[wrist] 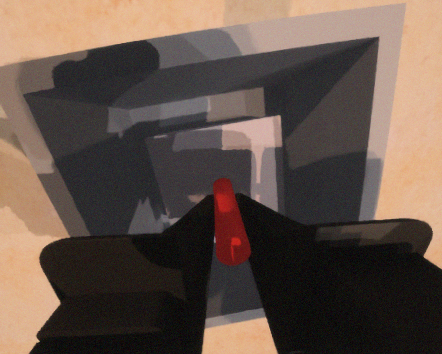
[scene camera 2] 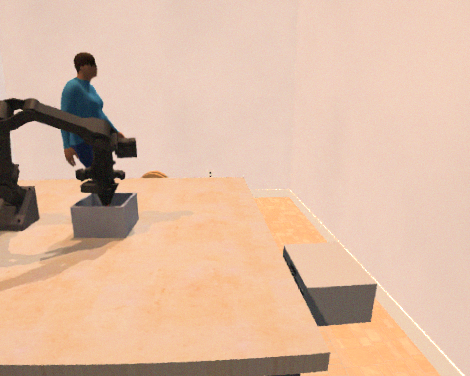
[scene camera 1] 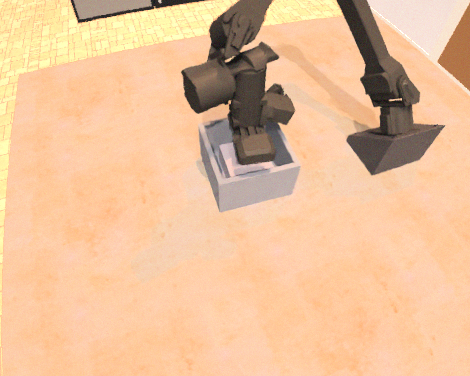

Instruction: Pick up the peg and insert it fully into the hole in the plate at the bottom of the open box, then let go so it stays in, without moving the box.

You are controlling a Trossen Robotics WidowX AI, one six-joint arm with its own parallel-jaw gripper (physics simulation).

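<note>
There is a grey box here that I can see, along with a red peg and my gripper. The wrist view has my gripper in it too. In scene camera 2, as well, I can see the gripper.
</note>
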